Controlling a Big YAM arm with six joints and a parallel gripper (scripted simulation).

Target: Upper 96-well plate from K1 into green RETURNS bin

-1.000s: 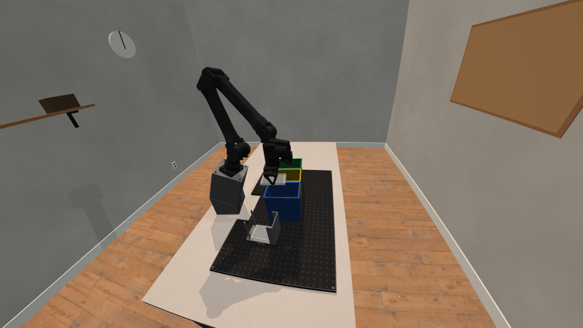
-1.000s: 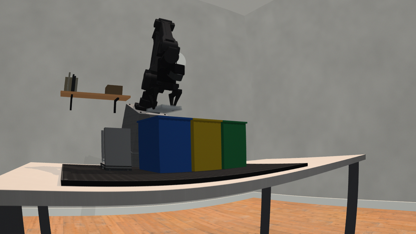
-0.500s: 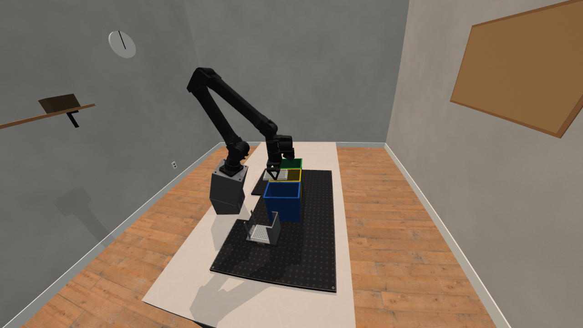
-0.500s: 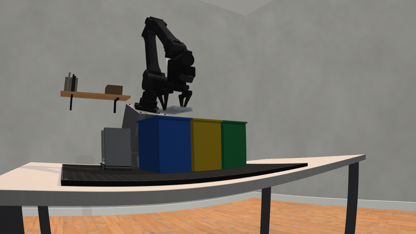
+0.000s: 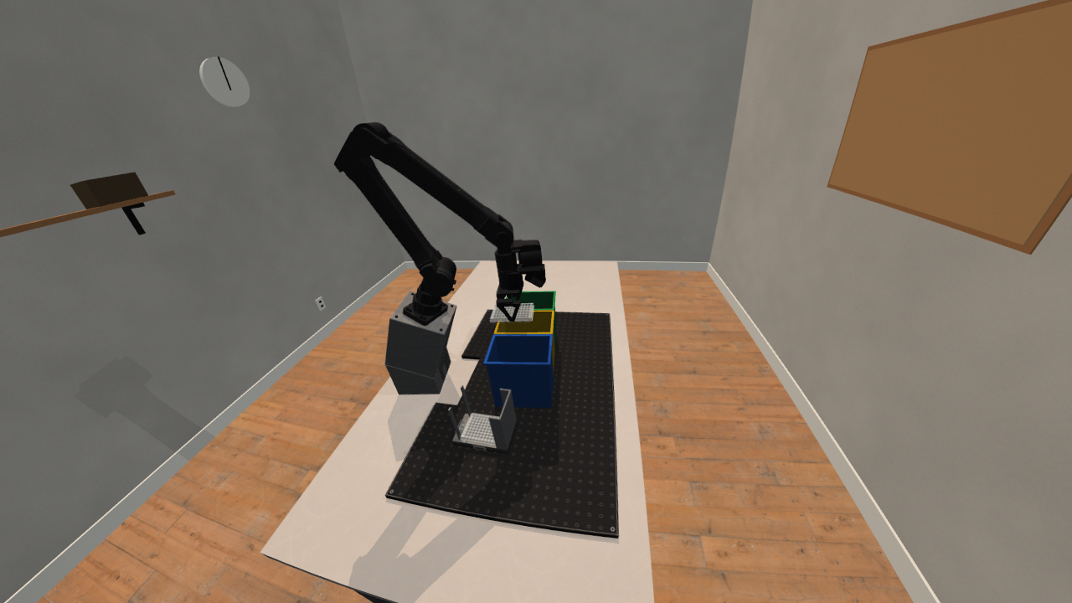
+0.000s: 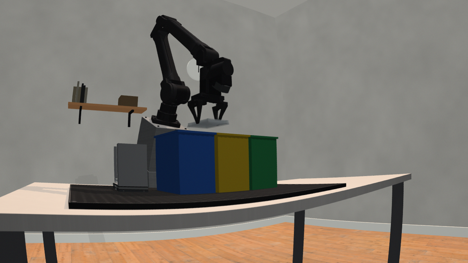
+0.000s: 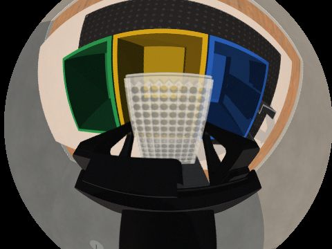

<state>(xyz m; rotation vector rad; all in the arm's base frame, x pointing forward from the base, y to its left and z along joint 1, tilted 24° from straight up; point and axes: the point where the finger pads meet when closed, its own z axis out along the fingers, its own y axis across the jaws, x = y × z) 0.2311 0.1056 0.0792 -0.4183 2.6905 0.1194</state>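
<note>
The green bin lies 10 mm behind my hand, 150 mm to the left of it and 140 mm below it. Round my hand: grey rack wall: 90 mm ahead, 270 mm to the right, 150 mm below; then yellow bin: 20 mm ahead, 30 mm to the left, 140 mm below; then blue bin: 60 mm ahead, 100 mm to the right, 140 mm below.
</note>
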